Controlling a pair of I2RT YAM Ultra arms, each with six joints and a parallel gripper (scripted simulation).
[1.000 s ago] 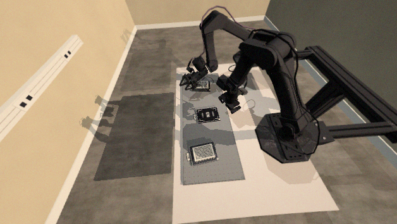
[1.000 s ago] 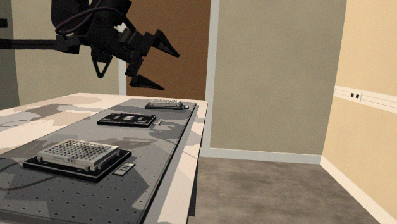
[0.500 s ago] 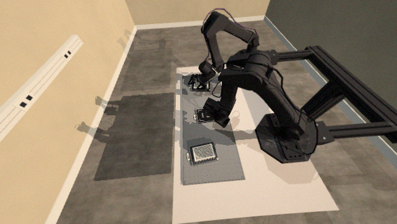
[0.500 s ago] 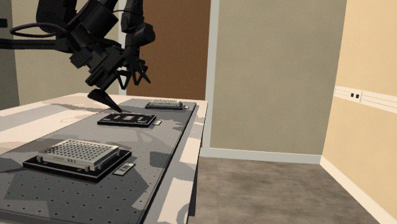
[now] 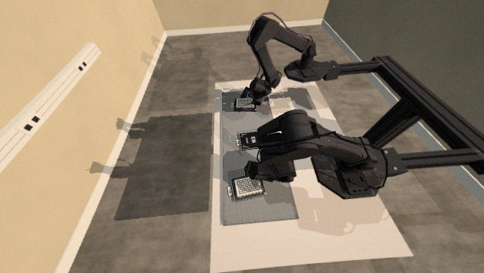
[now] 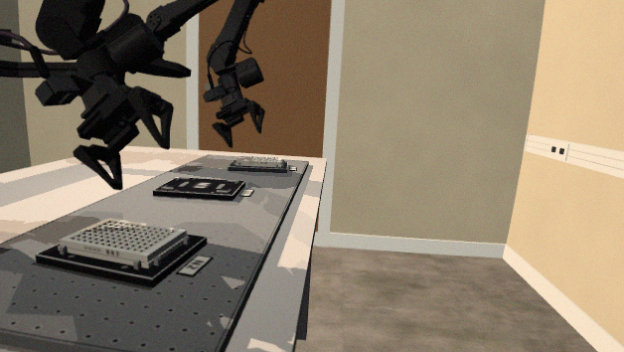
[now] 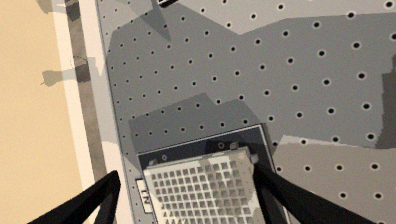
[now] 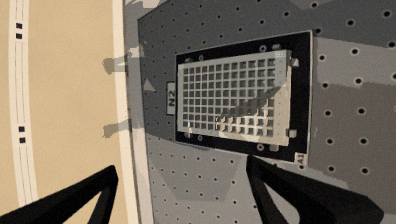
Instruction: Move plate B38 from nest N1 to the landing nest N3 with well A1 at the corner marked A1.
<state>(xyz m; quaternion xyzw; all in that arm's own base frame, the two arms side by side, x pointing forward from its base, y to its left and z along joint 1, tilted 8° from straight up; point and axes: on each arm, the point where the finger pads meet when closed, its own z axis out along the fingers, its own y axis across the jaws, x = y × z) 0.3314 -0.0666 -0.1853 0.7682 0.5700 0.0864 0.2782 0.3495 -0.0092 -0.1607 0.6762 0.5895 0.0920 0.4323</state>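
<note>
My left hand is 10 mm past the grey perforated deck, 260 mm to the left of it and 90 mm above it. Round my left hand: plate: 30 mm ahead, 550 mm to the right, 70 mm below.
</note>
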